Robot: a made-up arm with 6 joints.
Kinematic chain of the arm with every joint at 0, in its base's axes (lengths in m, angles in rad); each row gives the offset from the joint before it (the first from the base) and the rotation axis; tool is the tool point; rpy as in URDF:
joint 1: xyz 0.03 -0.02 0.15 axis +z
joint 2: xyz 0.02 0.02 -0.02 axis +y
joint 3: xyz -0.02 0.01 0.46 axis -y
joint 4: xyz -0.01 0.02 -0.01 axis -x
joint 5: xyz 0.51 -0.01 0 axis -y
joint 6: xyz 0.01 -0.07 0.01 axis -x
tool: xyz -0.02 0 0.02 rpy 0 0 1.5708
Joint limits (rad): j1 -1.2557..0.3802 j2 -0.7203..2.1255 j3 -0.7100..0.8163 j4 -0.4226..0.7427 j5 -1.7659..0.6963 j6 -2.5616..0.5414
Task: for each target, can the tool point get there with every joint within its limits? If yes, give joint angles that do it. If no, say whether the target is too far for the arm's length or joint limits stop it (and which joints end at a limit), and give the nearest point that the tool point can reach.
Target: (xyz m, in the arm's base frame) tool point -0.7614 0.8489 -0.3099
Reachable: no: too far | nearest point -0.0383 0.0550 -0.2150 | short by 1.078 m
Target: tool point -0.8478 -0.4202 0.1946
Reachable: no: joint limits stop it (at a limit: joint 1, joint 3) | nearest point 0.0781 -0.3218 0.3358 | short by 0.942 m
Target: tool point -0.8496 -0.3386 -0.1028
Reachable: no: joint limits stop it (at a limit: joint 2, joint 3, joint 4, joint 5) | nearest point -0.0653 -0.0545 -0.2141 | short by 0.842 m
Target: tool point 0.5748 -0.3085 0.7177
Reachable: yes | joints -0.4140 0.3211 0.5866 0.2417 -0.0689 -1.9450
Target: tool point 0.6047 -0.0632 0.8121
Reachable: yes | joints -0.0197 0.2434 0.6160 0.4751 -1.4265 -1.1711
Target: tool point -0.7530 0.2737 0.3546
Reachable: no: joint limits stop it (at a limit: joint 2, joint 3, joint 4, joint 5) | nearest point -0.2916 0.1006 0.9388 | short by 0.764 m
